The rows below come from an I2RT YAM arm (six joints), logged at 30 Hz.
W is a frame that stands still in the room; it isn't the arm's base.
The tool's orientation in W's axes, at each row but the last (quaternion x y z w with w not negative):
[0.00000, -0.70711, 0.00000, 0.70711]
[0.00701, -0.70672, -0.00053, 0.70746]
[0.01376, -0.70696, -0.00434, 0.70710]
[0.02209, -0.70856, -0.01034, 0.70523]
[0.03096, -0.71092, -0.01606, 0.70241]
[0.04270, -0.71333, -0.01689, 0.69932]
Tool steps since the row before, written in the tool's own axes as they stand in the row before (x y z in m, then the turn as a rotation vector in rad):
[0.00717, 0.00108, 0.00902, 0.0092, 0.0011, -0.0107]
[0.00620, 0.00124, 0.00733, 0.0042, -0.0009, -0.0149]
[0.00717, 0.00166, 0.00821, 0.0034, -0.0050, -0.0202]
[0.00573, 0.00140, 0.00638, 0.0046, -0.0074, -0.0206]
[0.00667, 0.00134, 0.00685, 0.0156, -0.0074, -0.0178]
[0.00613, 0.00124, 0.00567, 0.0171, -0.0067, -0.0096]
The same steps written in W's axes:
[-0.00902, 0.00108, 0.00717, 0.0107, 0.0011, 0.0092]
[-0.00733, 0.00111, 0.00622, 0.0149, -0.0008, 0.0042]
[-0.00823, 0.00137, 0.00721, 0.0203, -0.0048, 0.0033]
[-0.00643, 0.00103, 0.00576, 0.0207, -0.0073, 0.0044]
[-0.00695, 0.00075, 0.00666, 0.0178, -0.0081, 0.0153]
[-0.00582, 0.00051, 0.00609, 0.0095, -0.0078, 0.0167]

